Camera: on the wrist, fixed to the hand. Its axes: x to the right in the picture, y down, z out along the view.
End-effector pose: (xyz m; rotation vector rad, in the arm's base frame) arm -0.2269 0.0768 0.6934 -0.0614 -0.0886 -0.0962
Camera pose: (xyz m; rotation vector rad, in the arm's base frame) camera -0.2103 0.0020 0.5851 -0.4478 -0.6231 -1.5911
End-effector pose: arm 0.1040 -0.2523 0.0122 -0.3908 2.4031 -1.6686
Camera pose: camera 0.0639 -0.1775 0.1142 2.2367 -1.5961 0.7506
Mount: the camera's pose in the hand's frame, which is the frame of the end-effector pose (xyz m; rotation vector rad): 0.0135 -0.0665 -0.1140 -0.4339 -0.5196 -1.4868
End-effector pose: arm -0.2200 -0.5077 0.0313 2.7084 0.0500 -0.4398
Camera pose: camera -0.1797 -0.4026 0.1016 1.5906 1.7645 -1.2688
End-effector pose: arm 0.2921 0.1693 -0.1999 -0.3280 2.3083 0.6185
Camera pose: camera 0.2432 0.0527 -0.1599 -1.6174 0.9295 0.3029
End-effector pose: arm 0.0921 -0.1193 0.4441 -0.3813 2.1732 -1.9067
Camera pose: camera 0.0442 -0.0256 0.5249 2.0955 -1.4489 0.9630
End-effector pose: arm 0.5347 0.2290 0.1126 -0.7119 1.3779 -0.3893
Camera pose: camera 0.4362 0.1454 0.1427 -1.9941 0.2067 -0.9632
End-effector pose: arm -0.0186 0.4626 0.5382 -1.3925 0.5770 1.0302
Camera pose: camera 0.0708 0.3648 0.5443 -1.3460 -1.0367 0.2001
